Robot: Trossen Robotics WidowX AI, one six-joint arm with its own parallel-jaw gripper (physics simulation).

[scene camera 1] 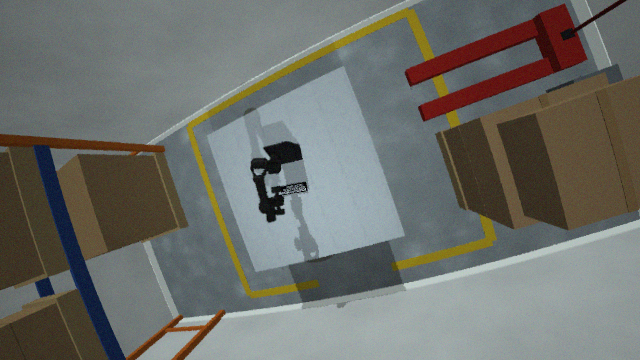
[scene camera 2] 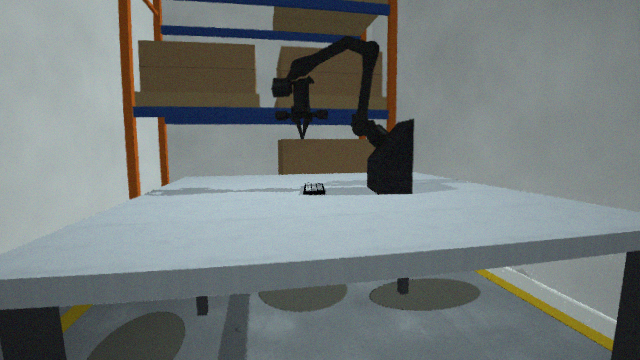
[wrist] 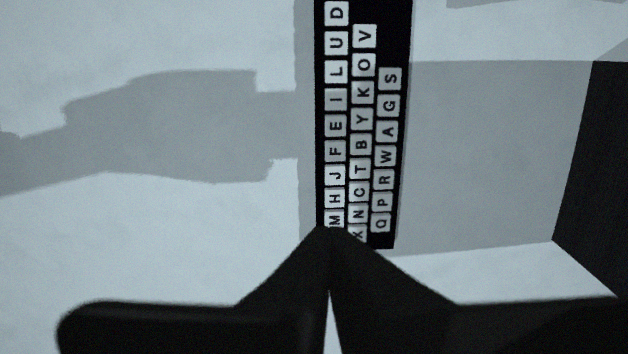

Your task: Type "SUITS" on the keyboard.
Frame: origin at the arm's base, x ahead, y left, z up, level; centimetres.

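Seen in the pictures: gripper, fingertip midpoint: (scene camera 1: 283,198) (scene camera 2: 302,139) (wrist: 327,239); arm's base, link origin: (scene camera 1: 275,155) (scene camera 2: 384,141).
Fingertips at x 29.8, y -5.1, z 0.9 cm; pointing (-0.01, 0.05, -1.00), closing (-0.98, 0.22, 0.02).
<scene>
Pixels of each thing's top centre, then the offset from my fingertips to it. Level surfaces: height alone.
- black keyboard, top centre: (wrist: 361,138) (scene camera 2: 313,185) (scene camera 1: 293,188) dx -3.7, dy +2.2, dz -16.8 cm
- white table, surface height: dz -18.4 cm
- S key, top centre: (wrist: 390,79) dx -6.5, dy -1.9, dz -16.8 cm
- U key, top centre: (wrist: 336,43) dx -3.0, dy -5.2, dz -16.8 cm
- I key, top centre: (wrist: 335,99) dx -2.2, dy -1.2, dz -16.8 cm
- T key, top centre: (wrist: 360,169) dx -3.2, dy +4.7, dz -16.8 cm
- M key, top centre: (wrist: 334,220) dx -0.4, dy +8.9, dz -16.8 cm
- X key, top centre: (wrist: 357,234) dx -2.1, dy +10.8, dz -16.8 cm
The black keyboard (scene camera 1: 295,188) (scene camera 2: 314,189) (wrist: 392,47) with pale letter keys lies flat on the white table (scene camera 1: 350,200) (scene camera 2: 320,225). In the wrist view its rows run up and down, with the S key (wrist: 390,78), U key (wrist: 336,43), I key (wrist: 335,100) and T key (wrist: 360,169) readable. My gripper (scene camera 2: 302,137) (wrist: 327,239) is shut and empty, pointing down high above the table. In the wrist view its fingertips overlap the keyboard's lower end, beside the M key (wrist: 335,219), and partly cover the X key (wrist: 358,234). The Z key is hidden.
The black arm base (scene camera 1: 285,152) (scene camera 2: 392,162) stands on the table beside the keyboard. Arm shadows cross the table. A shelf rack (scene camera 2: 128,100) with cardboard boxes (scene camera 2: 197,67) stands behind the table. A red pallet jack (scene camera 1: 565,40) and large cardboard boxes (scene camera 1: 575,165) are on the floor.
</scene>
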